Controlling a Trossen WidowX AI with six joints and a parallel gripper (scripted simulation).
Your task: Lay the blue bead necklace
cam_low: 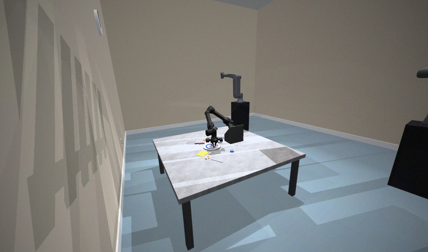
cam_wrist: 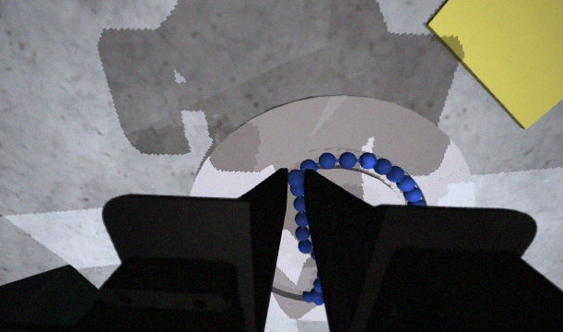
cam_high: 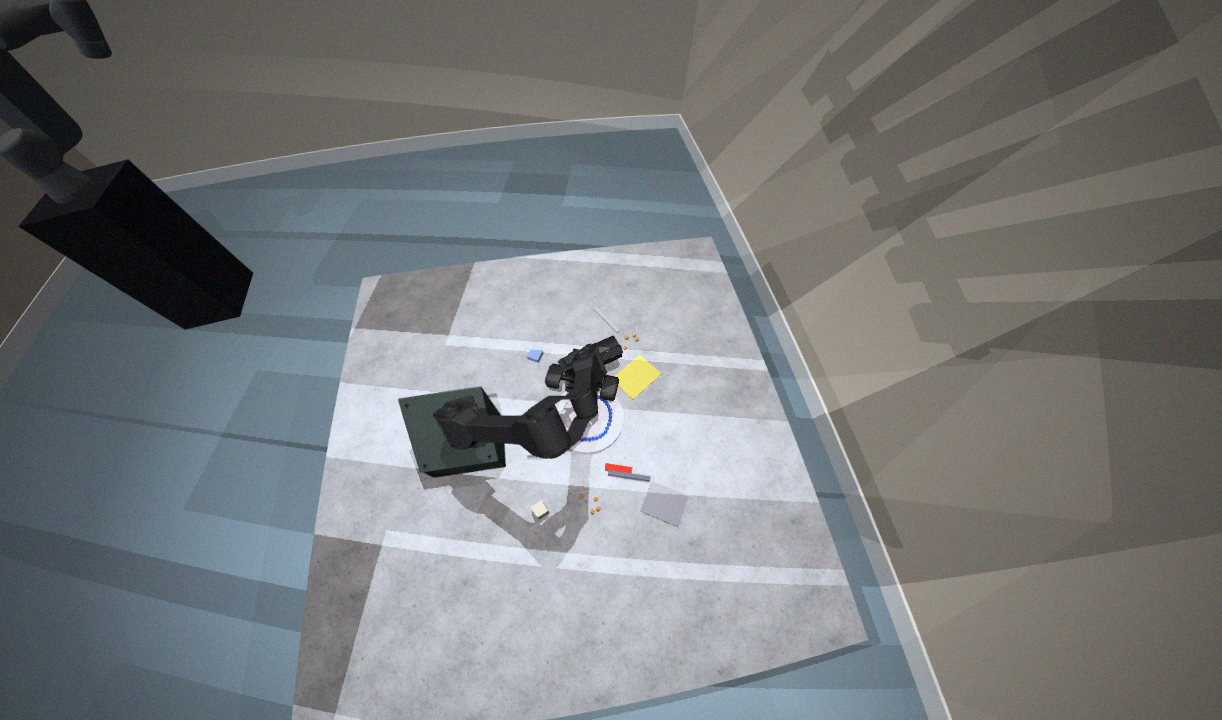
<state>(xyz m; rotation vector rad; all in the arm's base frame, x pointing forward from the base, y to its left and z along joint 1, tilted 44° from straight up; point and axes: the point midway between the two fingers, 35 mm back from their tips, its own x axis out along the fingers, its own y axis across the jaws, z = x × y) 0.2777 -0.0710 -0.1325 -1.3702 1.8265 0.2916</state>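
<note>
Now: gripper tip 6 cm to the left of the round white bead board and 1 cm above it. Also, from my gripper tip: blue block (11 cm behind, 17 cm to the left, 1 cm below); yellow sheet (16 cm ahead, 3 cm to the left, 2 cm below); grey tool (5 cm ahead, 23 cm to the right, 2 cm below).
</note>
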